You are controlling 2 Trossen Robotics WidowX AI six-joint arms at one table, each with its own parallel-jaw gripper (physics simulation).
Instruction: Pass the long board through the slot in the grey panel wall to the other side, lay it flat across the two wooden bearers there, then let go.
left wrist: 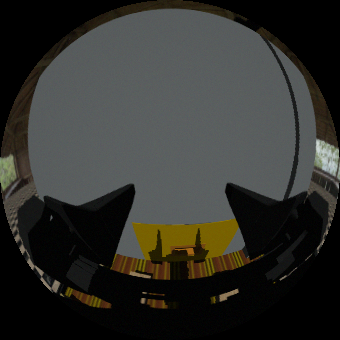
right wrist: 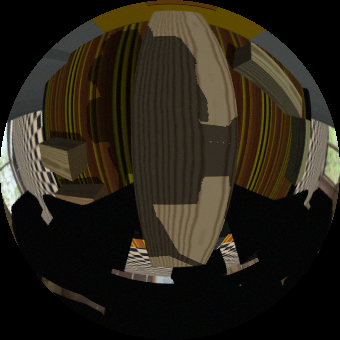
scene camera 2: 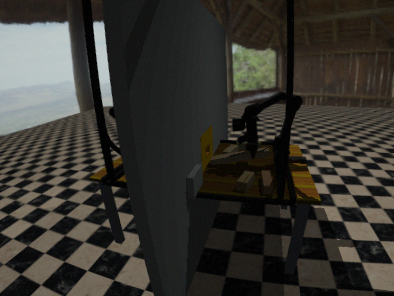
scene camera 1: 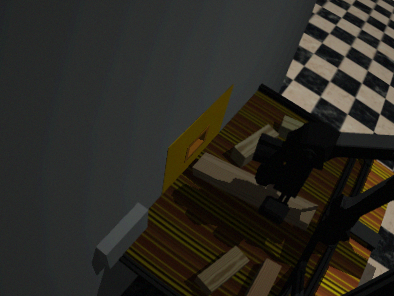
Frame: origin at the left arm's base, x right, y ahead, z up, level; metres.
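Seen in the pictures: left gripper, fingertip midpoint: (left wrist: 181,188); right gripper, fingertip midpoint: (right wrist: 181,183) (scene camera 2: 253,156); right arm's base, link origin: (scene camera 1: 328,234).
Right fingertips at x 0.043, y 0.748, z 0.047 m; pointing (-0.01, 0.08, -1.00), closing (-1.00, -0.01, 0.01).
Pixels of each thing's top centre, then the offset from my right fingertips to it. "pt": a spot on its surface instead. Level surfaces: height alone.
- striped table, surface height: dz -0.066 m
- yellow panel, surface spot: (scene camera 1: 182,158) pt dy -0.264, dx +0.056, dz +0.021 m
- slot, surface spot: (scene camera 1: 195,144) pt dy -0.273, dx -0.018, dz -0.003 m
- grey block, surface spot: (scene camera 1: 119,235) pt dy -0.244, dx +0.318, dz +0.034 m
The long wooden board (scene camera 1: 219,171) (scene camera 2: 228,157) (right wrist: 184,95) lies lengthwise on the striped table (scene camera 1: 190,223), its far end close in front of the yellow panel (scene camera 1: 182,158) (scene camera 2: 206,141) (left wrist: 222,233) (right wrist: 126,14). The slot (scene camera 1: 195,144) (left wrist: 186,251) sits in that panel, set into the grey wall (scene camera 1: 122,103) (scene camera 2: 172,117) (left wrist: 171,111). My right gripper (scene camera 1: 284,202) (scene camera 2: 253,154) (right wrist: 181,183) is shut on the board near its near end. My left gripper (left wrist: 181,188) is open and empty on the other side, facing the slot. The bearers are hidden from the scene views.
Loose wooden blocks lie on the right arm's side: two at the back (scene camera 1: 251,145) (scene camera 1: 293,123) and two at the front (scene camera 1: 222,268) (scene camera 1: 264,277). A grey block (scene camera 1: 119,235) (scene camera 2: 193,179) juts from the wall at the table's front corner. Black frame posts (scene camera 2: 290,88) stand by the table.
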